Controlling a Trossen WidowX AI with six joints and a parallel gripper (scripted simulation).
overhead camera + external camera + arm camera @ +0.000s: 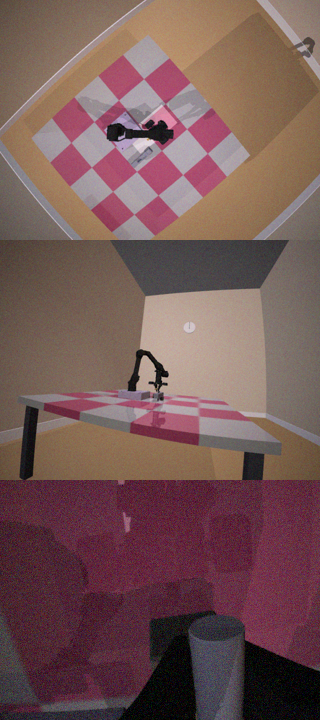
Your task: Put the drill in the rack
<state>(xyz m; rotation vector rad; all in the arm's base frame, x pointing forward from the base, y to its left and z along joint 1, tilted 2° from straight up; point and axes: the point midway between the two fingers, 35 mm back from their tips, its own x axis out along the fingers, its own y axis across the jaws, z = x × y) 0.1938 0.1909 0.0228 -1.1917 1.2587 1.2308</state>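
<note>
The olive piece lies 5 cm to the right of my gripper tip and 3 cm below it. From my gripper tip the other things lie so: dark key: 24 cm to the right, 7 cm ahead.
</note>
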